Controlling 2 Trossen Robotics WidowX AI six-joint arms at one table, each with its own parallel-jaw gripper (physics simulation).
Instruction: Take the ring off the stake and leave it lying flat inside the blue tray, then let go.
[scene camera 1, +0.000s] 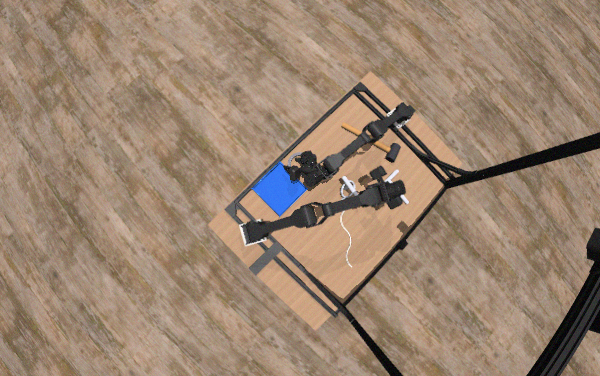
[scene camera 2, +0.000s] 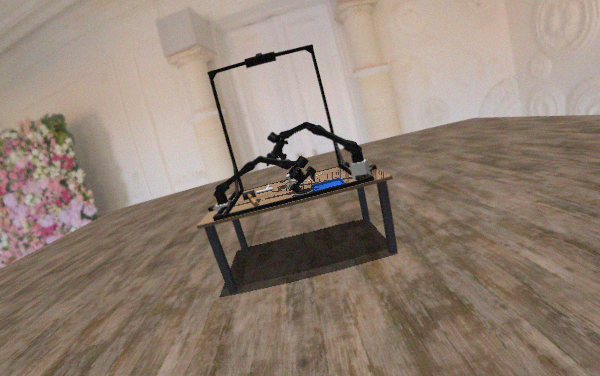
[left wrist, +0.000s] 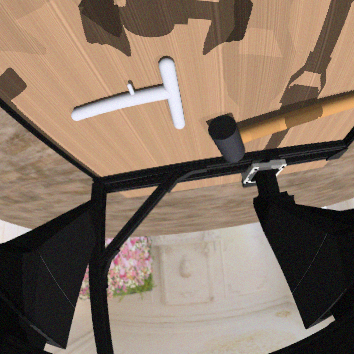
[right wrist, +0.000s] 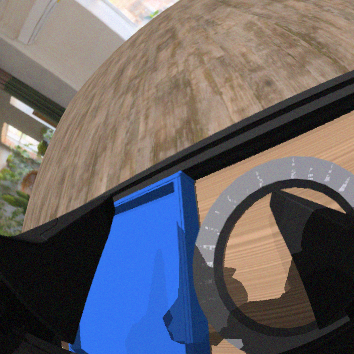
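Where they show: left gripper, fingertip midpoint: (scene camera 1: 391, 182) (scene camera 2: 269, 165) (left wrist: 180, 205); right gripper, fingertip midpoint: (scene camera 1: 289, 162) (scene camera 2: 309, 187) (right wrist: 193, 201); left arm's base, link origin: (scene camera 1: 252, 232) (scene camera 2: 358, 161); right arm's base, link origin: (scene camera 1: 398, 116) (scene camera 2: 222, 203) (left wrist: 263, 174).
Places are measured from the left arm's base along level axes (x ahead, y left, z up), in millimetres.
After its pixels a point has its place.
Note:
A grey ring (scene camera 1: 292, 157) {x 279, y 302, z -87 mm} (right wrist: 225, 207) {x 258, y 280, z -86 mm} lies on the table against the outer wall of the blue tray (scene camera 1: 276, 190) {x 158, y 166, z -95 mm} (right wrist: 140, 263) {x 193, y 216, z -95 mm} (scene camera 2: 328, 183) {x 197, y 109, z -92 mm}. My right gripper (scene camera 1: 297, 166) {x 253, y 275, z -58 mm} (right wrist: 193, 201) {x 253, y 275, z -58 mm} (scene camera 2: 303, 176) is open. One finger hangs over the tray and the other over the ring's opening. It grips nothing. A white stake (scene camera 1: 348, 185) {x 481, y 84, z 4 mm} stands mid-table with a thin pale loop at its foot. My left gripper (scene camera 1: 395, 188) {x 653, y 33, z 89 mm} (left wrist: 180, 205) {x 653, y 33, z 89 mm} (scene camera 2: 276, 147) is open and empty, held high past the stake and pointing towards the table's end.
A hammer (scene camera 1: 392, 152) {x 777, y 186, z -54 mm} (left wrist: 226, 138) {x 760, y 159, z -51 mm} with a wooden handle lies near the right arm's base. A white T-shaped piece (scene camera 1: 394, 174) {x 761, y 77, z -82 mm} (left wrist: 165, 93) {x 720, y 50, z -82 mm} lies under the left gripper. A white cord (scene camera 1: 348, 239) {x 438, y -168, z -96 mm} trails across the wooden table (scene camera 1: 366, 254) {x 496, y -266, z -101 mm}. A black frame runs along the table's edges.

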